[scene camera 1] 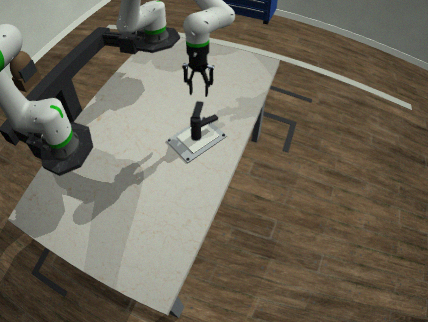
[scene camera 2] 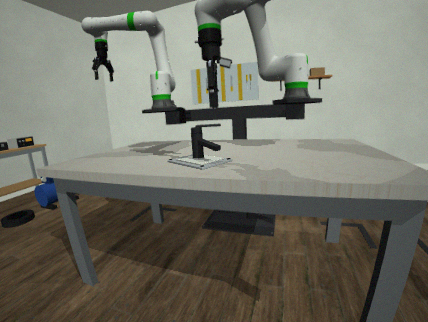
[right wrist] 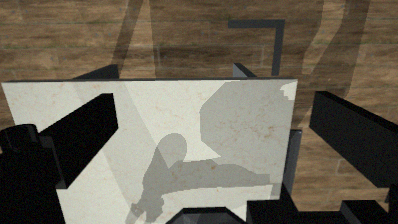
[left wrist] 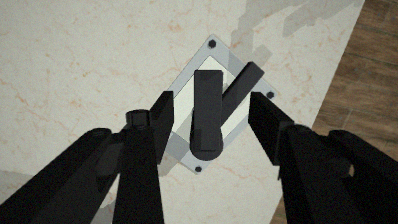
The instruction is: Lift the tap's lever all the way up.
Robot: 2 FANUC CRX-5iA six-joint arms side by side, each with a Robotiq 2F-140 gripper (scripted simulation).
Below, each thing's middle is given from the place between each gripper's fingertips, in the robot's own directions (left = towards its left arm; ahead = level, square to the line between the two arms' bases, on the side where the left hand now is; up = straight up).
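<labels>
The grey base plate [left wrist: 212, 47] is 80 mm to the right of my left hand, 20 mm ahead of it and 250 mm below it. I see the black tap [scene camera 1: 200, 135] 20 mm ahead of that same left hand, 50 mm to the right of it and 150 mm below it. My left hand [scene camera 2: 214, 107] itself is 10 mm short of the flat lever [left wrist: 208, 84], 30 mm to the left of it and 100 mm above it.
Measured from my right hand, the grey base plate is 920 mm to the left, 440 mm ahead and 520 mm below. The black tap is 420 mm below my right hand, 950 mm to the left of it and 450 mm ahead of it, while the flat lever is 970 mm to the left of this hand, 380 mm below it and 430 mm ahead of it.
</labels>
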